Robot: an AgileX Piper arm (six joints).
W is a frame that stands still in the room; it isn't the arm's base.
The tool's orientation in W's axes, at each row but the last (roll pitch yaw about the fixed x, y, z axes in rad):
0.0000 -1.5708 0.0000
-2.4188 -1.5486 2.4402
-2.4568 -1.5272 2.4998
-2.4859 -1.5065 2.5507
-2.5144 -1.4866 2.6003
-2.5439 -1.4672 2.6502
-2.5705 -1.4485 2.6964
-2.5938 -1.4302 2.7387
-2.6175 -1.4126 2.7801
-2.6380 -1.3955 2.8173
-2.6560 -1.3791 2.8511
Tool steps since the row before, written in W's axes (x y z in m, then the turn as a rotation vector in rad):
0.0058 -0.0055 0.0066 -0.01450 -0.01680 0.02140
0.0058 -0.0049 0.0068 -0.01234 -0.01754 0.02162
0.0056 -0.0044 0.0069 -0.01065 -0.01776 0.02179
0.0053 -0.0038 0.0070 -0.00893 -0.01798 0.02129
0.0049 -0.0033 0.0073 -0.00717 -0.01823 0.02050
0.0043 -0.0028 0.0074 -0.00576 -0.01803 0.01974
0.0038 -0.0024 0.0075 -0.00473 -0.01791 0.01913
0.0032 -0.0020 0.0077 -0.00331 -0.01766 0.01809
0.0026 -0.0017 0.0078 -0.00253 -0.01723 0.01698
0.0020 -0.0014 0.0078 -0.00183 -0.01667 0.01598
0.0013 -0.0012 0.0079 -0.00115 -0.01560 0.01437
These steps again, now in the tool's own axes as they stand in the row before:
0.0066 -0.0055 -0.0058 0.02140 -0.01680 0.01450
0.0066 -0.0051 -0.0058 0.02157 -0.01759 0.01235
0.0066 -0.0048 -0.0056 0.02168 -0.01789 0.01067
0.0066 -0.0044 -0.0054 0.02108 -0.01819 0.00900
0.0068 -0.0041 -0.0051 0.02015 -0.01855 0.00732
0.0068 -0.0037 -0.0046 0.01928 -0.01846 0.00597
0.0069 -0.0033 -0.0042 0.01857 -0.01842 0.00500
0.0071 -0.0030 -0.0038 0.01737 -0.01830 0.00369
0.0072 -0.0027 -0.0033 0.01618 -0.01791 0.00301
0.0073 -0.0024 -0.0029 0.01511 -0.01739 0.00238
0.0075 -0.0021 -0.0023 0.01347 -0.01633 0.00179

